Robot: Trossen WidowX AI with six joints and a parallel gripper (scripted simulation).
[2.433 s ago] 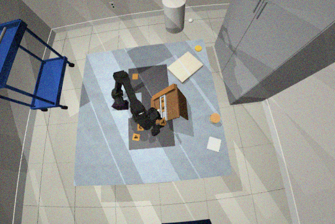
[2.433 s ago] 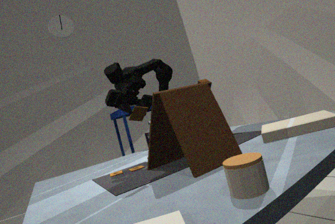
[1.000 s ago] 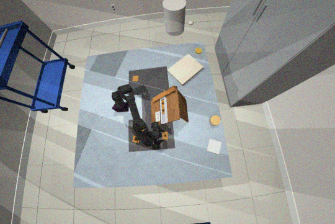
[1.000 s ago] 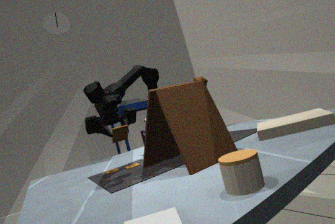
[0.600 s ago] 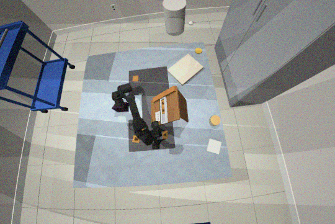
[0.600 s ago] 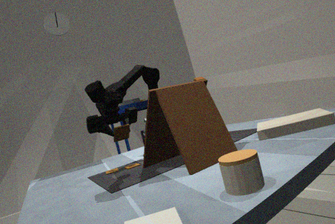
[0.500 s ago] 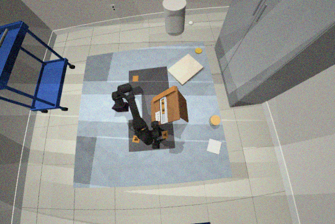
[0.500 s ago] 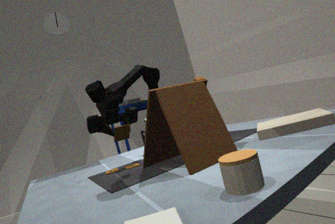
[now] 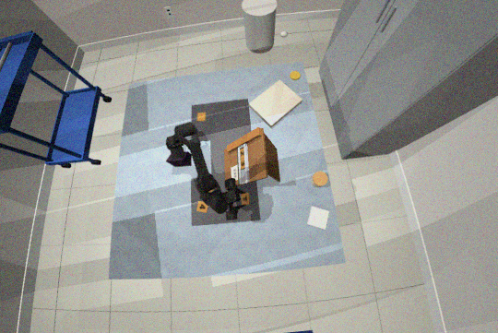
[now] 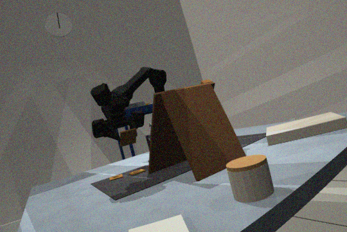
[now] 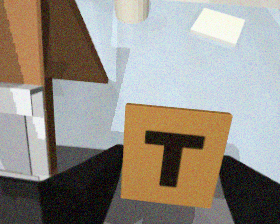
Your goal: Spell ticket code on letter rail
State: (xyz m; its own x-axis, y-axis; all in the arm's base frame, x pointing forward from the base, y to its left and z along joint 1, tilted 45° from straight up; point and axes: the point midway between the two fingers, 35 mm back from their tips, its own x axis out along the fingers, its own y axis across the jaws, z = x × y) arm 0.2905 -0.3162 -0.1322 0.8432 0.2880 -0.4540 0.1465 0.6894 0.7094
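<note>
My gripper tip is 30 mm past the white ticket, 160 mm to the right of it and 70 mm above it. Round my gripper tip: cream slab: 310 mm ahead, 560 mm to the left, 140 mm below; then tan-lidded jar: 410 mm ahead, 20 mm to the left, 130 mm below; then white card: 360 mm ahead, 170 mm to the right, 160 mm below.
</note>
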